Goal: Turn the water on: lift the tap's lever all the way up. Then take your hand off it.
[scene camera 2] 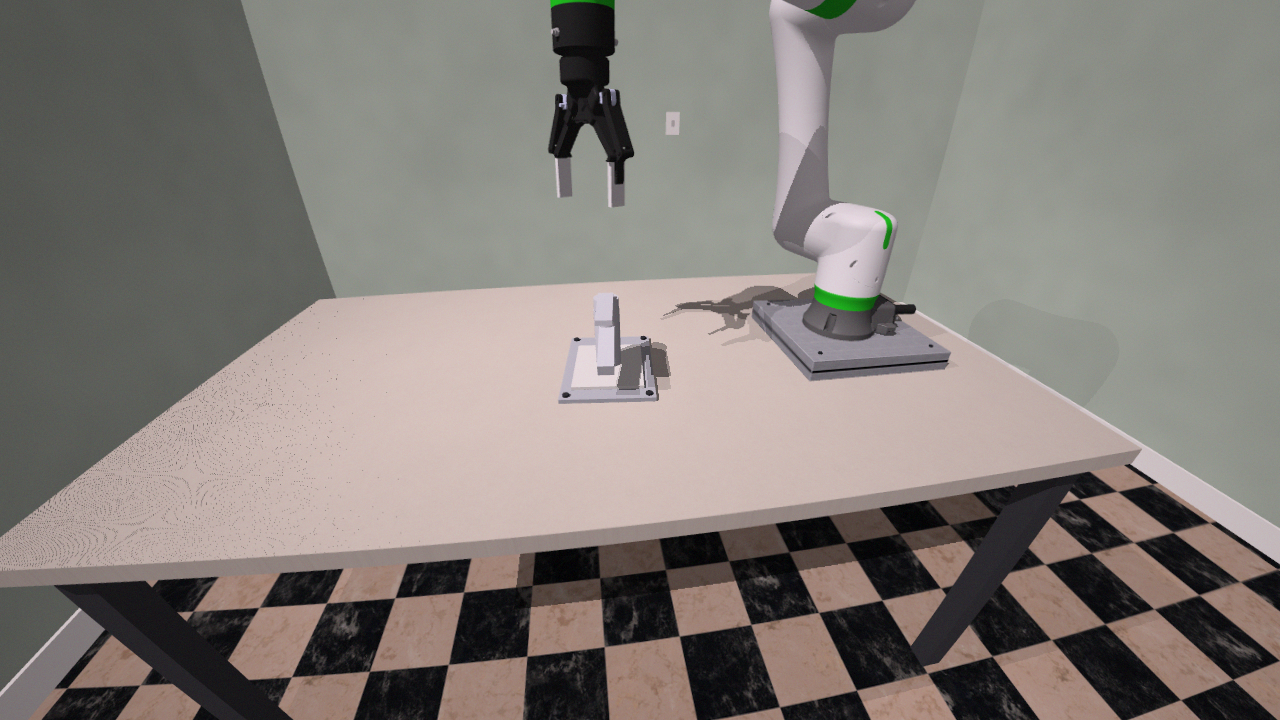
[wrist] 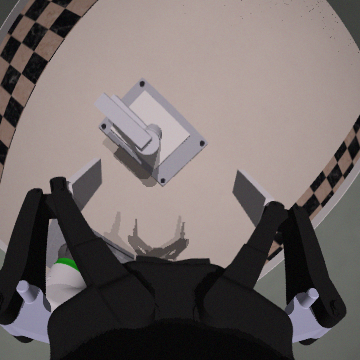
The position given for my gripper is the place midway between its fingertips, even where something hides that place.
Observation:
In view: my gripper (scene camera 2: 589,201), a square base plate (scene camera 2: 566,396) and a tap (wrist: 145,110).
My gripper also shows in the wrist view (wrist: 168,175). The square base plate shows as well in the wrist view (wrist: 194,142).

